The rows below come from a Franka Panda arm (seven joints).
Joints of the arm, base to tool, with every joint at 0 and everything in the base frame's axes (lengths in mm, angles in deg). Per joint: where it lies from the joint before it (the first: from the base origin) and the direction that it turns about. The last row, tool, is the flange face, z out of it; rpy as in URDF.
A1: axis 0 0 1 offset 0.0 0.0 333.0
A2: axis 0 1 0 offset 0.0 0.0 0.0
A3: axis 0 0 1 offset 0.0 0.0 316.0
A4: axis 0 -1 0 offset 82.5 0.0 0.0
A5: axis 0 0 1 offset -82.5 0.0 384.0
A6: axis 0 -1 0 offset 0.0 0.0 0.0
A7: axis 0 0 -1 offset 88.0 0.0 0.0
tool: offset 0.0 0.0 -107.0 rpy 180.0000 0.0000 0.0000
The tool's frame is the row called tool.
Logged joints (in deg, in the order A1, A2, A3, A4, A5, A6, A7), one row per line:
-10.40 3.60 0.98 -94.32 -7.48 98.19 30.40
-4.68 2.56 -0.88 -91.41 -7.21 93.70 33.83
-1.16 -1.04 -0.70 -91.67 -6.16 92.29 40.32
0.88 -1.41 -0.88 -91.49 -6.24 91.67 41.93
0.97 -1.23 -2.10 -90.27 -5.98 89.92 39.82
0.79 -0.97 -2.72 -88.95 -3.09 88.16 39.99
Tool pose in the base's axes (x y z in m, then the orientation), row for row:
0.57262 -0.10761 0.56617 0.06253 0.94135 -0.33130 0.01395
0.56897 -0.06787 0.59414 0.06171 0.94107 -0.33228 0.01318
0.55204 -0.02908 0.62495 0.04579 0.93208 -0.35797 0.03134
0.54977 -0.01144 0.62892 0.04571 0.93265 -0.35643 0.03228
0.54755 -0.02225 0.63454 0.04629 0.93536 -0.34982 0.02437
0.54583 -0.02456 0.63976 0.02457 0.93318 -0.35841 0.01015
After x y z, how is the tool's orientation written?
As a quaternion, w x y z.
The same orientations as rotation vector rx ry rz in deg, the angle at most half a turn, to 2 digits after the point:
163.01 -57.37 2.42
163.04 -57.57 2.28
163.05 -62.62 5.48
163.16 -62.35 5.65
163.58 -61.18 4.26
165.40 -63.52 1.80

